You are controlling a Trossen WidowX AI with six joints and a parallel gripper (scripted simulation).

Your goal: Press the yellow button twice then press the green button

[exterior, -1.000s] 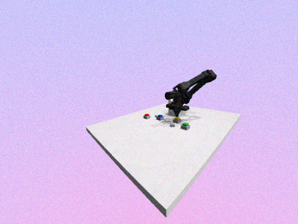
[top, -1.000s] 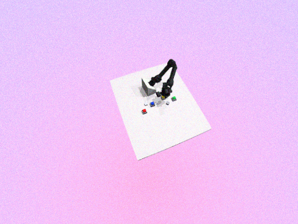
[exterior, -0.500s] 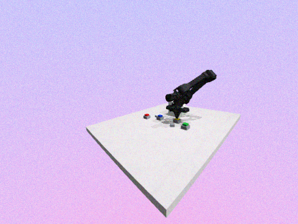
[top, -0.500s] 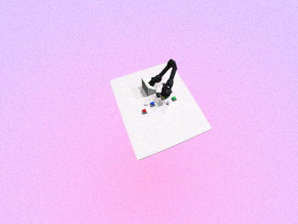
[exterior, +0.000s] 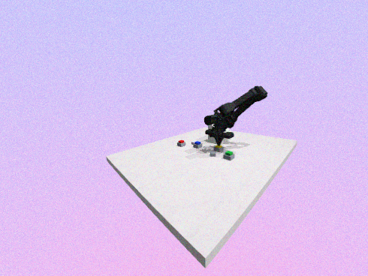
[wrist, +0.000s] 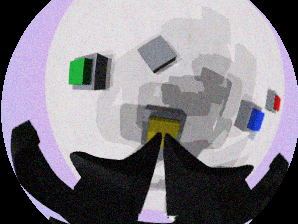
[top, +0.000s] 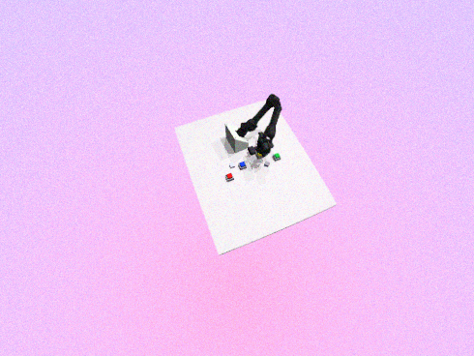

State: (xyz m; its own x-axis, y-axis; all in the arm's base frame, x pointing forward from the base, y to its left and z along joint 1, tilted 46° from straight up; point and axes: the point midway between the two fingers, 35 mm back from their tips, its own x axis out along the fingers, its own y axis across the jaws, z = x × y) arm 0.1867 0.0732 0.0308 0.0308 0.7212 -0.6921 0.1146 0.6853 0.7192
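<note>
The yellow button lies 1 cm below my gripper tip. The rest, counted from my gripper tip: small grey block: 9 cm ahead, 2 cm below, 1 cm to the left; then blue button: 16 cm to the right, 2 cm ahead; then green button: 11 cm to the left, 8 cm ahead.
</note>
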